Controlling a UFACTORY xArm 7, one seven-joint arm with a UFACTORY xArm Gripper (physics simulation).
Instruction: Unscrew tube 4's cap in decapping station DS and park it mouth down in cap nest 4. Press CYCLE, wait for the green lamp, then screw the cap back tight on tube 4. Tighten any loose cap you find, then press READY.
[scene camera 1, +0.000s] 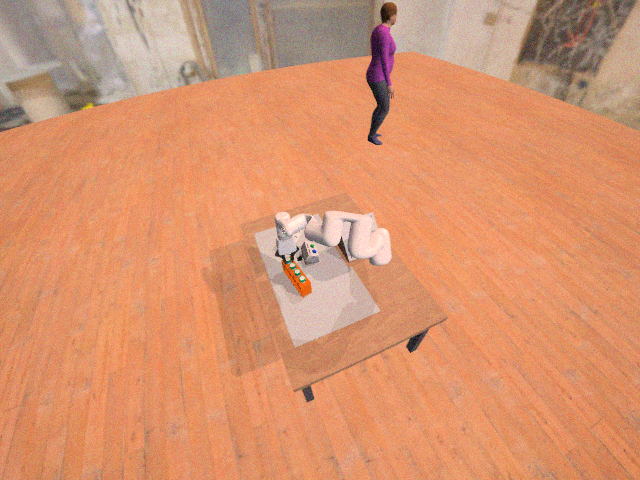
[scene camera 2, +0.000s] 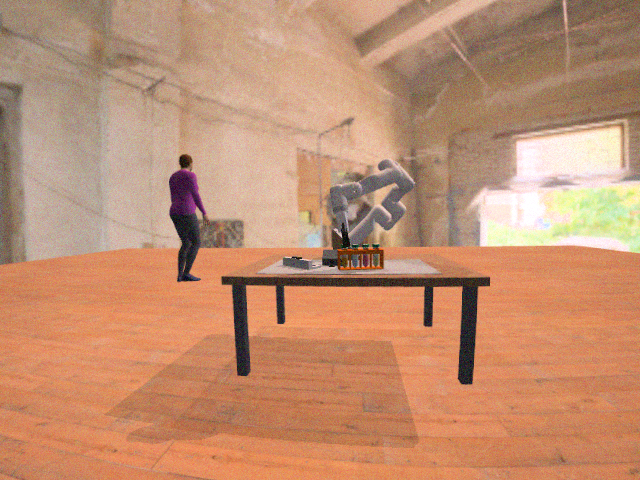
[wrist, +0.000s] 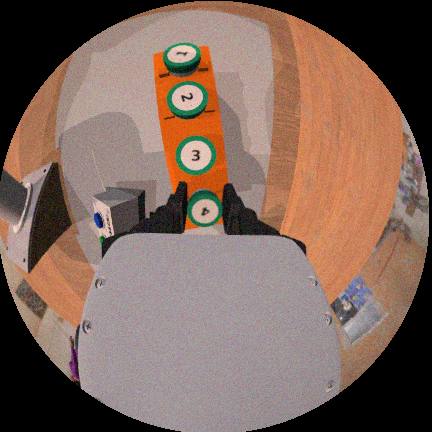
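Pixels of known places: gripper, fingertip midpoint: (scene camera 1: 288, 261) (scene camera 2: 347, 246) (wrist: 204, 195); arm's base at its link origin: (wrist: 22, 207).
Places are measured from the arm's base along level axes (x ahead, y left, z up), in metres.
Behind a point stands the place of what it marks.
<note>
The orange decapping station (wrist: 201, 128) @(x 0.437, y 0.093, z 0.004 m) (scene camera 1: 298, 279) (scene camera 2: 360, 258) @(x 0.439, y 0.092, z -0.038 m) holds a row of tubes with green-rimmed white caps numbered 1 (wrist: 181, 57) @(x 0.409, y 0.161, z 0.031 m), 2 (wrist: 187, 99) @(x 0.421, y 0.114, z 0.031 m), 3 (wrist: 195, 155) @(x 0.433, y 0.066, z 0.031 m) and 4 (wrist: 204, 210) @(x 0.445, y 0.017, z 0.031 m). My gripper (wrist: 204, 195) @(x 0.445, y 0.027, z 0.019 m) (scene camera 1: 287, 256) @(x 0.445, y 0.027, z 0.019 m) (scene camera 2: 345, 240) @(x 0.445, y 0.027, z 0.019 m) stands over the near end of the row, its two black fingers pressed on either side of cap 4. The cap sits on tube 4. The tube bodies are hidden under the caps in the wrist view.
A grey control box (wrist: 114, 212) @(x 0.324, y -0.011, z -0.013 m) (scene camera 1: 310, 251) @(x 0.302, y -0.031, z -0.016 m) with a blue and a green button stands left of the station. A flat grey block (scene camera 2: 300, 262) @(x 0.438, y -0.212, z -0.061 m) lies on the grey mat (scene camera 1: 330, 305) @(x 0.305, y 0.305, z -0.091 m) on the wooden table (scene camera 1: 397, 310) @(x -0.010, y 0.459, z -0.093 m). A person in purple (scene camera 1: 381, 71) (scene camera 2: 186, 216) stands far off.
</note>
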